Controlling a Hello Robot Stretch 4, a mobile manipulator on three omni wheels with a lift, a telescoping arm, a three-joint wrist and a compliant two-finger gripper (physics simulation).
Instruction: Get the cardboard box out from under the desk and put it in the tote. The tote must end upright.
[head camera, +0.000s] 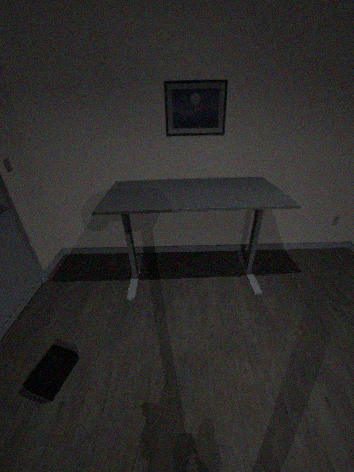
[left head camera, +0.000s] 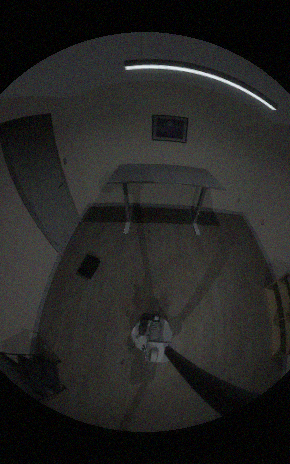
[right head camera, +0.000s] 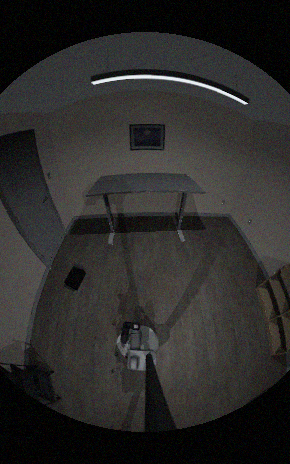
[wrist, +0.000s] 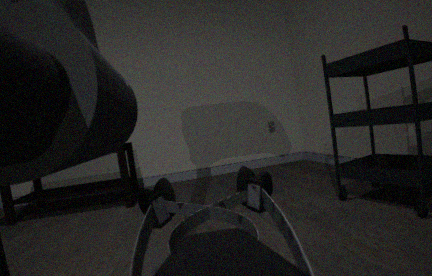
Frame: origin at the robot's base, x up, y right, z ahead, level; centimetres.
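Where they show: gripper, fingertip midpoint: (left head camera: 137, 349) (right head camera: 120, 357) (wrist: 205, 187).
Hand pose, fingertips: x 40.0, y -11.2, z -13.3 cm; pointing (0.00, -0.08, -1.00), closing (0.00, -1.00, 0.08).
After its pixels a point has its place.
The grey desk (head camera: 200, 195) @(x 92.3, y 9.6, z 171.7 cm) (left head camera: 165, 174) @(x 92.3, y 1.7, z 169.0 cm) (right head camera: 145, 184) @(x 92.3, y 4.9, z 163.9 cm) stands against the far wall on two legs with pale feet. A dark shadow lies on the floor beneath it, and no cardboard box can be made out there. A black rectangular thing (head camera: 52, 371) @(x -2.4, y -98.0, z 74.8 cm) (left head camera: 89, 266) @(x -2.4, y -96.0, z 74.7 cm) (right head camera: 75, 278) @(x -2.5, y -96.3, z 74.0 cm), which looks like the tote, lies on the floor in front of the desk and to its left; its inside is too dark to read. My gripper (wrist: 205, 187) @(x 40.0, y -11.2, z -13.3 cm) is open and empty in the wrist view, its two fingertips well apart, away from the desk.
A dark shelf cart (wrist: 380, 59) @(x 64.8, y -98.5, z -83.5 cm) stands at the right in the wrist view, a low black table (wrist: 131, 172) @(x 15.7, y 34.5, z -228.0 cm) at the left. A wooden shelf unit is at the right edge of the right head view. A grey door (left head camera: 37, 165) @(x 135.8, y -157.6, z 123.9 cm) (right head camera: 30, 190) @(x 116.2, y -158.0, z 132.5 cm) is at the left. The room is dim.
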